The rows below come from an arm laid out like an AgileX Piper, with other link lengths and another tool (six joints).
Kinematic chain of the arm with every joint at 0, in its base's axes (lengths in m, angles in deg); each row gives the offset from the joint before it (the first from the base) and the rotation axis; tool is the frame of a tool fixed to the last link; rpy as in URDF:
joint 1: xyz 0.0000 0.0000 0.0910 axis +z
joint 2: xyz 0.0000 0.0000 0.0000 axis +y
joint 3: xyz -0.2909 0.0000 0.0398 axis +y
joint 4: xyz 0.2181 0.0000 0.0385 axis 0.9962 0 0.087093
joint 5: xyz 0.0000 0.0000 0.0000 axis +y
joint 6: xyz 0.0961 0.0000 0.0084 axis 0.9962 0 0.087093
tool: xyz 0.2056 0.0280 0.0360 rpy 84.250 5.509 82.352
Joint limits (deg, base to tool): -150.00..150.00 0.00..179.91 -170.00..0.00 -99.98..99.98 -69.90..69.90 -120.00..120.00
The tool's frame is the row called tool.
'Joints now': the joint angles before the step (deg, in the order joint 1, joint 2, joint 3, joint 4, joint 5, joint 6). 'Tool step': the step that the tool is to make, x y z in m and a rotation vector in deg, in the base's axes. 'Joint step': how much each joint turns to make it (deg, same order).
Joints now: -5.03 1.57 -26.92 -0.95 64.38 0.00
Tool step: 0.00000 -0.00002 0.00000 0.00 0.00 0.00
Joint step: 0.01 0.00 0.00 -0.01 0.00 0.01
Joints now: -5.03 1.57 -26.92 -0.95 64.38 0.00
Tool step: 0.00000 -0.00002 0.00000 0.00 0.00 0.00
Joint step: 0.01 0.00 0.00 -0.01 0.00 0.01
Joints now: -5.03 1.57 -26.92 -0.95 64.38 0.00
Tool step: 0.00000 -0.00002 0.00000 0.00 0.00 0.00
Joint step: 0.01 0.00 0.00 -0.01 0.00 0.01
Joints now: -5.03 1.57 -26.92 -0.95 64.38 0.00
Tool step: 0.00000 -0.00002 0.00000 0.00 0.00 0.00
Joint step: 0.01 0.00 0.00 -0.01 0.00 0.01
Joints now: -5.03 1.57 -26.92 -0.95 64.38 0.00
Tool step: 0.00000 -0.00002 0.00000 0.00 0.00 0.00
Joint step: 0.01 0.00 0.00 -0.01 0.00 0.01
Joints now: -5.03 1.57 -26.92 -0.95 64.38 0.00
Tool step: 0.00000 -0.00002 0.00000 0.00 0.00 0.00
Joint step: 0.01 0.00 0.00 -0.01 0.00 0.01
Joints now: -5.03 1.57 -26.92 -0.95 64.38 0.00
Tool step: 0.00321 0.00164 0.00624 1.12 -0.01 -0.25
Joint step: -0.01 1.69 -0.95 0.47 -0.65 0.86
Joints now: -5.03 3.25 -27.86 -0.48 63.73 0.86
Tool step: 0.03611 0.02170 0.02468 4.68 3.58 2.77
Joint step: 0.00 15.92 -4.86 5.71 -7.04 -1.21
